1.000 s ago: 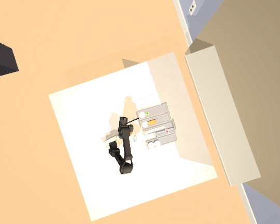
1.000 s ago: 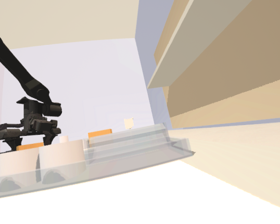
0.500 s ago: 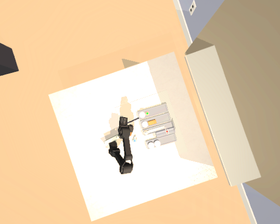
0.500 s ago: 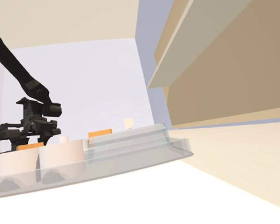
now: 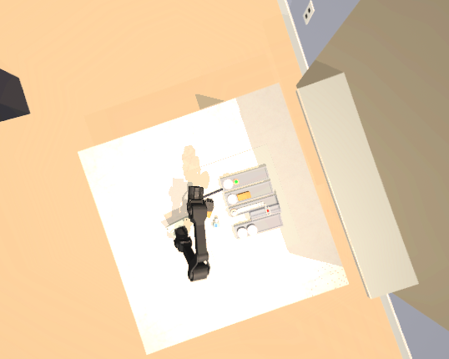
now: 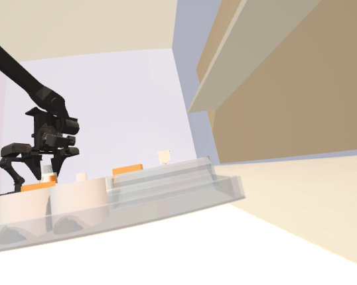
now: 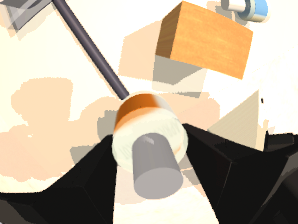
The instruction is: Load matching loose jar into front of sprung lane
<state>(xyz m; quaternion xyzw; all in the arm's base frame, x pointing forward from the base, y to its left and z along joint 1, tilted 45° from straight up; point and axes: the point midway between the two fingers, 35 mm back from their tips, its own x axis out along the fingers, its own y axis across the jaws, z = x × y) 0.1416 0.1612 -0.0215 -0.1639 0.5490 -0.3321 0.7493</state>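
My gripper tip is 30 mm short of the orange box, 70 mm to the left of it and 50 mm above it. From my gripper tip the other things lie so: thin black rod 80 mm ahead, 20 mm to the left, 80 mm below.
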